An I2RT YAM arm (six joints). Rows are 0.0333 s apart.
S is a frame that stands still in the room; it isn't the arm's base.
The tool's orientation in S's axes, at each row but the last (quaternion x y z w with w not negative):
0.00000 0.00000 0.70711 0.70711
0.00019 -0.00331 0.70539 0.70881
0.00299 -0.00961 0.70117 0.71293
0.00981 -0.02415 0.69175 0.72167
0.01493 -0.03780 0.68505 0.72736
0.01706 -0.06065 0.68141 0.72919
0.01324 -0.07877 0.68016 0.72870
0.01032 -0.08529 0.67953 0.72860
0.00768 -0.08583 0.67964 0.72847
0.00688 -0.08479 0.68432 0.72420
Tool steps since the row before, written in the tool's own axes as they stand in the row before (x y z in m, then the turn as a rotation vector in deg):
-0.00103 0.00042 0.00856 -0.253 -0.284 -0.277
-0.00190 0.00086 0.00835 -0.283 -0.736 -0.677
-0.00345 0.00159 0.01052 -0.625 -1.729 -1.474
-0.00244 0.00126 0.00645 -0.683 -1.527 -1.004
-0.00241 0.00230 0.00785 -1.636 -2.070 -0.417
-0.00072 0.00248 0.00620 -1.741 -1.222 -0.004
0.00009 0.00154 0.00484 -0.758 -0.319 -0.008
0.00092 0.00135 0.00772 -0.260 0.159 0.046
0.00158 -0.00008 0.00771 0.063 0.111 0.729
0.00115 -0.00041 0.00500 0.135 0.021 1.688
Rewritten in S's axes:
-0.00042 -0.00103 0.00856 0.284 -0.253 -0.277
-0.00091 -0.00194 0.00834 0.738 -0.283 -0.675
-0.00175 -0.00361 0.01044 1.732 -0.628 -1.469
-0.00150 -0.00269 0.00630 1.518 -0.699 -1.006
-0.00271 -0.00284 0.00757 1.984 -1.724 -0.477
-0.00292 -0.00121 0.00593 1.106 -1.813 -0.128
-0.00199 -0.00041 0.00465 0.270 -0.773 -0.081
-0.00213 0.00000 0.00760 -0.179 -0.251 -0.007
-0.00071 0.00057 0.00782 -0.190 -0.022 0.715
-0.00010 0.00048 0.00512 -0.206 -0.078 1.679

